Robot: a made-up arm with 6 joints.
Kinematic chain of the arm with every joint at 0, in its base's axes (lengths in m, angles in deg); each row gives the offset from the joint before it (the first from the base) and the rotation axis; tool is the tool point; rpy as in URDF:
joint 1: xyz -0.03 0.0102 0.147 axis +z
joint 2: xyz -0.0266 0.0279 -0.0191 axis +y
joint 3: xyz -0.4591 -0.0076 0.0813 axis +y
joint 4: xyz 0.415 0.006 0.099 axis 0.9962 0 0.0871
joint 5: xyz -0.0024 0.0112 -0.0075 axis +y
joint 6: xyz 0.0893 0.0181 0.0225 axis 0.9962 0 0.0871
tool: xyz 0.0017 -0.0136 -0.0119 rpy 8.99 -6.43 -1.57
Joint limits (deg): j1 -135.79..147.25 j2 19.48..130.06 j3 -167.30..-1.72 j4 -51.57..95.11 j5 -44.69..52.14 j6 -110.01..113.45
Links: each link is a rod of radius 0.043 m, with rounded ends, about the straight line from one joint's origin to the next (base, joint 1, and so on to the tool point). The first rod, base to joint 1, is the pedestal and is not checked.
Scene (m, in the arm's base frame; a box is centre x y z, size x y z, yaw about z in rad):
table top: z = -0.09
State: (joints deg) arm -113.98 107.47 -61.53 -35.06 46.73 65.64
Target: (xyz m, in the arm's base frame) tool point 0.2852 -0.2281 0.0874
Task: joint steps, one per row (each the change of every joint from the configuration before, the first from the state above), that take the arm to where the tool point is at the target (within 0.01 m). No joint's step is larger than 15 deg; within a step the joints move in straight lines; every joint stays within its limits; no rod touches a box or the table.
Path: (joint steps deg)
1: 14.41 0.54 4.23 2.92 -0.02 0.63
2: 14.42 0.55 4.23 2.91 -0.02 0.62
3: 14.41 0.54 4.23 2.92 -0.03 0.63
4: 14.41 0.55 4.24 2.92 -0.02 0.62
5: 14.42 0.54 4.23 2.92 -0.02 0.63

